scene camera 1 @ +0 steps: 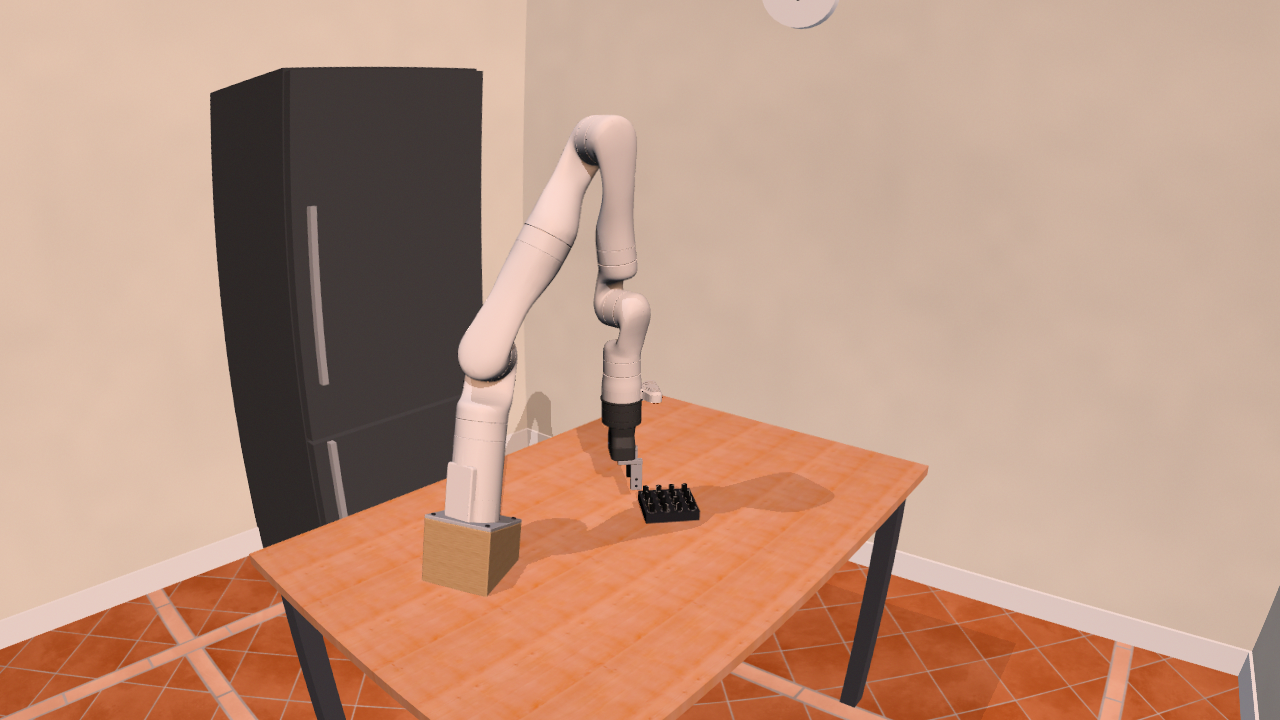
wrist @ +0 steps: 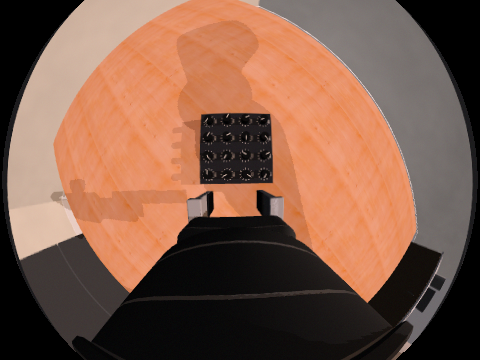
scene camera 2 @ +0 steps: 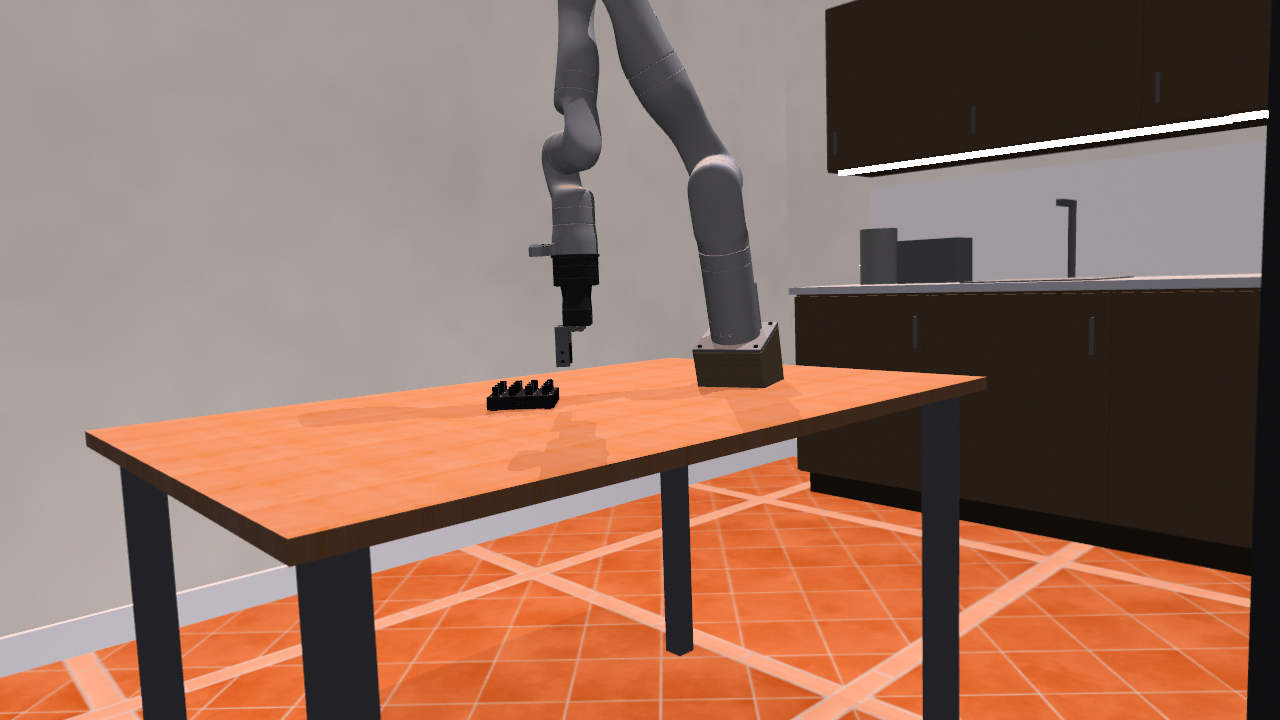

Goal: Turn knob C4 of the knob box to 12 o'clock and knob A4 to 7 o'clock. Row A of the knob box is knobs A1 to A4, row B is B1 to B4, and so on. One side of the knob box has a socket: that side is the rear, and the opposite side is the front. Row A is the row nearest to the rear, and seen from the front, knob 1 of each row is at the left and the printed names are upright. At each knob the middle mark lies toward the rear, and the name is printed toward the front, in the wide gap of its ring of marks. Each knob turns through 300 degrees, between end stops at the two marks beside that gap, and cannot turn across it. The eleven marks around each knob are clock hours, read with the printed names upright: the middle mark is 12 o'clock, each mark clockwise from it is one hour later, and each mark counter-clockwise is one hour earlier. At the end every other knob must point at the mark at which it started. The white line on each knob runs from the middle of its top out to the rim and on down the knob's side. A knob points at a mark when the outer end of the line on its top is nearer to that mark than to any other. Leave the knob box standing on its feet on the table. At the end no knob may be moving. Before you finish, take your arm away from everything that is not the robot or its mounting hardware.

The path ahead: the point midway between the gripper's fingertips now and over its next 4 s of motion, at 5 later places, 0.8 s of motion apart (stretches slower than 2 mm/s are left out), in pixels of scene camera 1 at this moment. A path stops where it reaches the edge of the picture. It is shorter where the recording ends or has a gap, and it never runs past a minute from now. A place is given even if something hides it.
My gripper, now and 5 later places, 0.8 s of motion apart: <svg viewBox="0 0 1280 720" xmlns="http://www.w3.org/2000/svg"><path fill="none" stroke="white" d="M633 482L620 482L636 483L678 469L685 462L685 468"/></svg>
